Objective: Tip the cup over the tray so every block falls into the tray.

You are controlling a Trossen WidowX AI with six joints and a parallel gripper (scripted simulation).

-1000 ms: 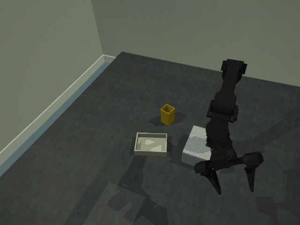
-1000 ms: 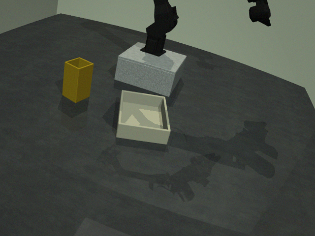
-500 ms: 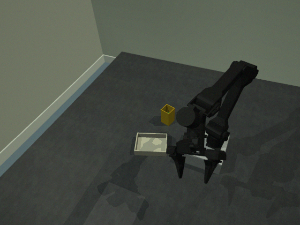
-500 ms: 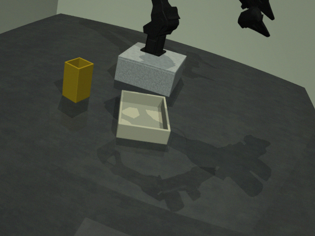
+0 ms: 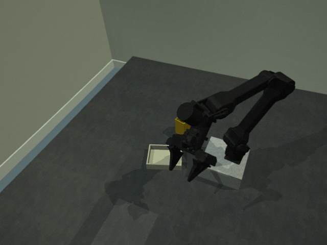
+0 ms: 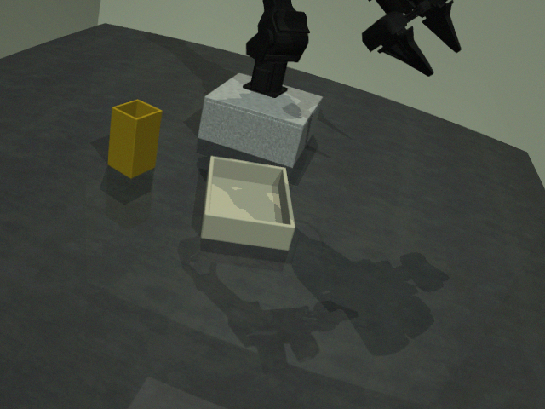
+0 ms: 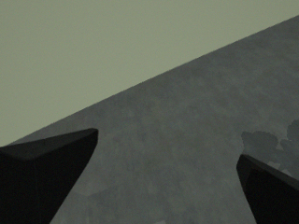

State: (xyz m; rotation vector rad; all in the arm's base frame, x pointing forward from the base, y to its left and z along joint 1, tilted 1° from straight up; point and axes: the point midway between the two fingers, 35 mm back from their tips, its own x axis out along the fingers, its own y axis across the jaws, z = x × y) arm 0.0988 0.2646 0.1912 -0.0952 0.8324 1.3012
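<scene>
The tall yellow square cup is 180 mm ahead of my gripper tip, 370 mm to the right of it and 230 mm below it.
</scene>
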